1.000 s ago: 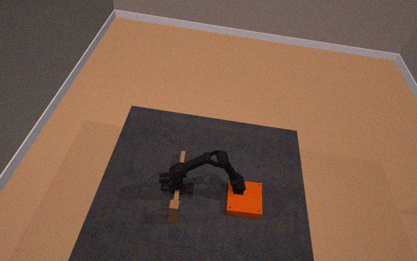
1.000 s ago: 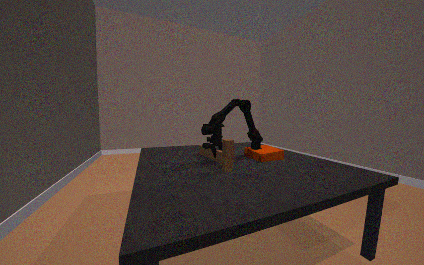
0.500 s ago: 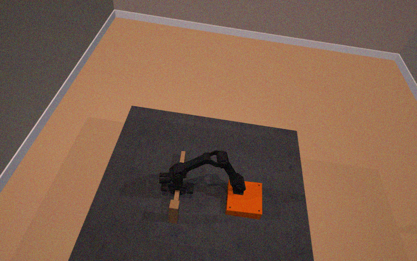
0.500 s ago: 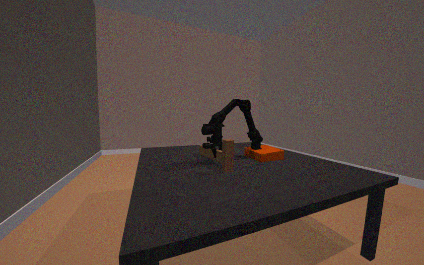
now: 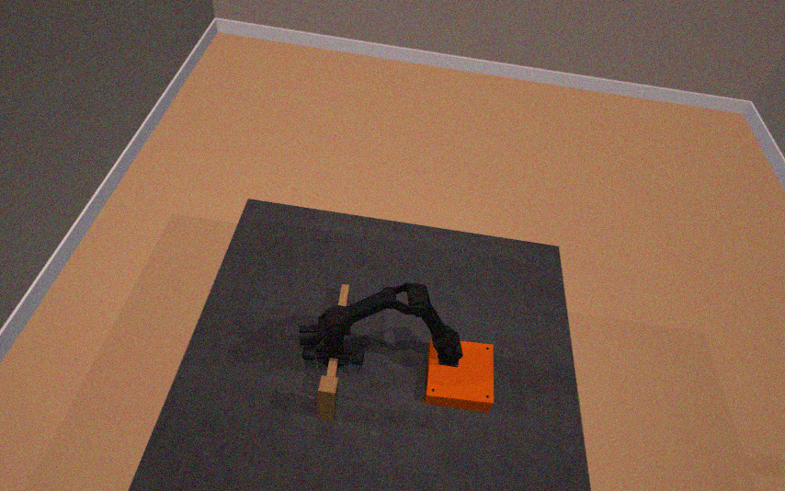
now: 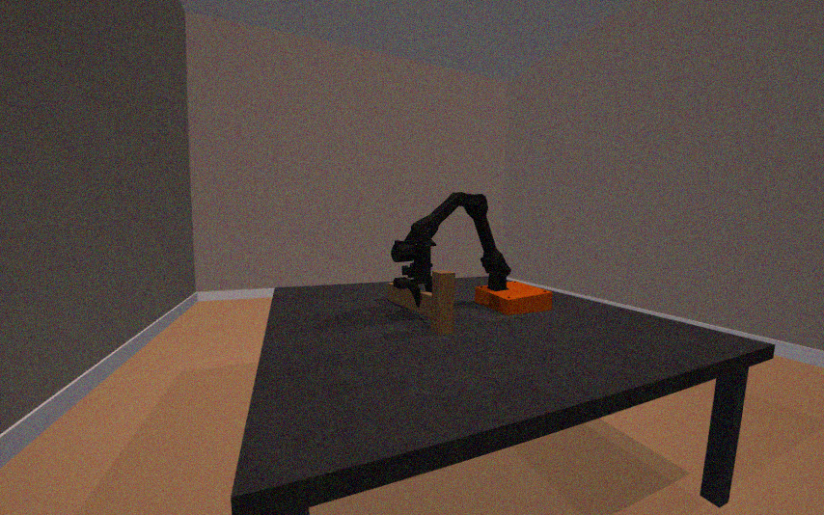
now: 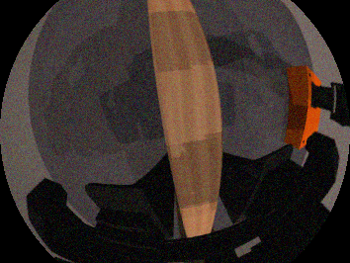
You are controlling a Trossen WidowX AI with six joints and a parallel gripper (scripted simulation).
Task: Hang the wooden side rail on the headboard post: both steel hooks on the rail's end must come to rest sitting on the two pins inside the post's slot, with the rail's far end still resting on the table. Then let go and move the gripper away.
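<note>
Now: the wooden headboard post 140 mm to the left of my gripper tip, 40 mm above it and 10 mm behind it.
</note>
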